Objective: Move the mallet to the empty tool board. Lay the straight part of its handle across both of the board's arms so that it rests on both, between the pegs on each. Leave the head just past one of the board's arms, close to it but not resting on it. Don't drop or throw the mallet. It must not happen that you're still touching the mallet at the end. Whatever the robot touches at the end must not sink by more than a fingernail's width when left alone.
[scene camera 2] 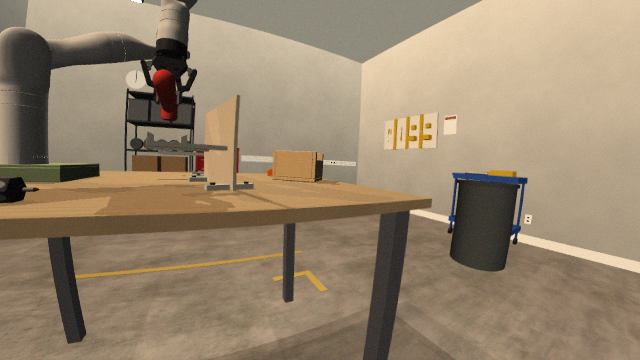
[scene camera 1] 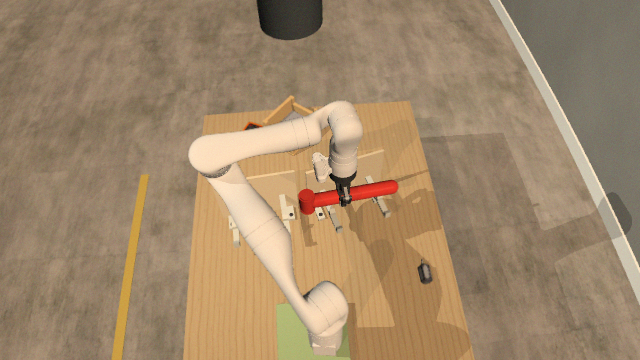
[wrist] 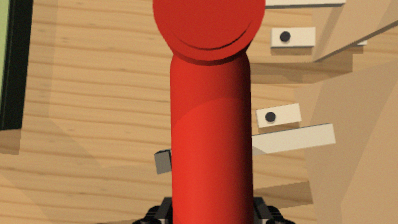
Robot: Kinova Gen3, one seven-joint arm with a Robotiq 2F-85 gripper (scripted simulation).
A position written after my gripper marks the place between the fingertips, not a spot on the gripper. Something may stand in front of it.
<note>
I see my gripper [scene camera 2: 167, 104] and a tool board [scene camera 1: 369, 166].
</note>
